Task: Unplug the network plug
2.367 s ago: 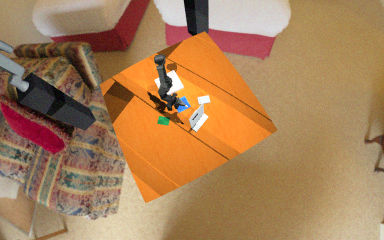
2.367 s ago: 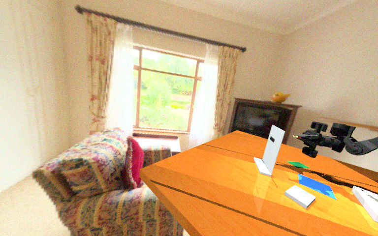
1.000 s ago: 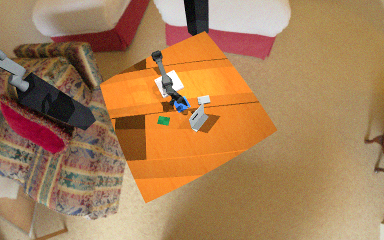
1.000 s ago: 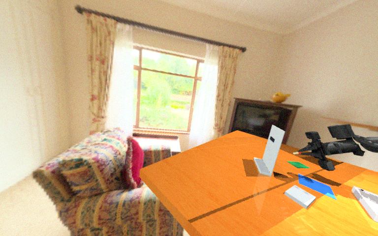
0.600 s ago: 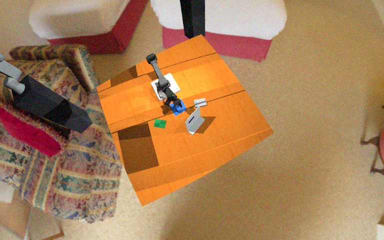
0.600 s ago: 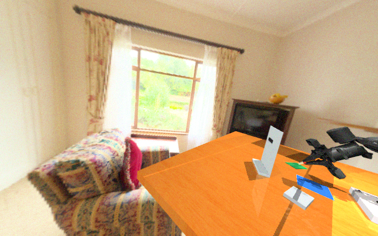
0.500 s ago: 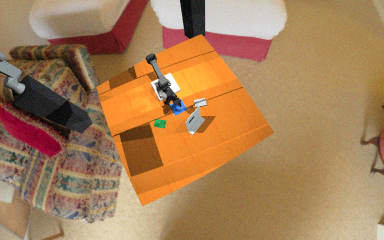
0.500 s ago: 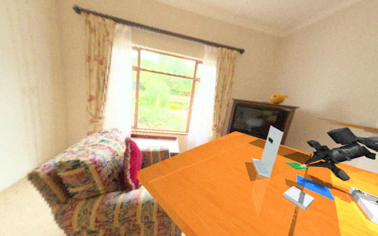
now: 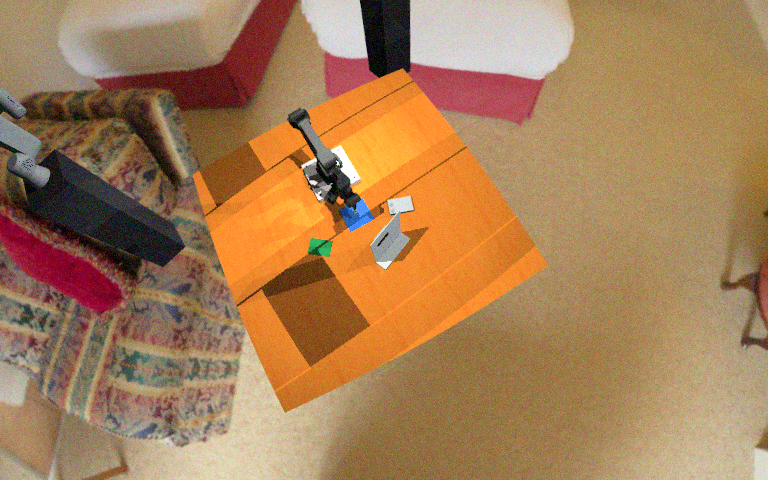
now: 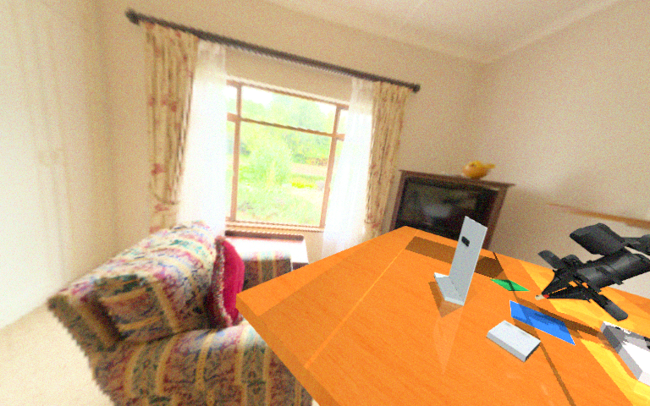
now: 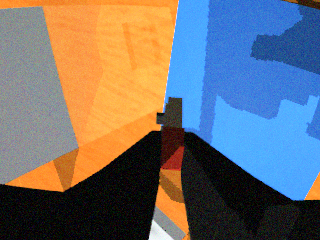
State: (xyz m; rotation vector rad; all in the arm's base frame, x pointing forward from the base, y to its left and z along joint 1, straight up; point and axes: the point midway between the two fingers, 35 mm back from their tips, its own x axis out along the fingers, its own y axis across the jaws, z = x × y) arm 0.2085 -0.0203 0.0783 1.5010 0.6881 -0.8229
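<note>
Right now the blue square is 1 cm behind my gripper tip and 8 cm below it. Round my gripper tip: green square 1 cm ahead, 22 cm to the right, 8 cm below; plug right at my gripper tip.
</note>
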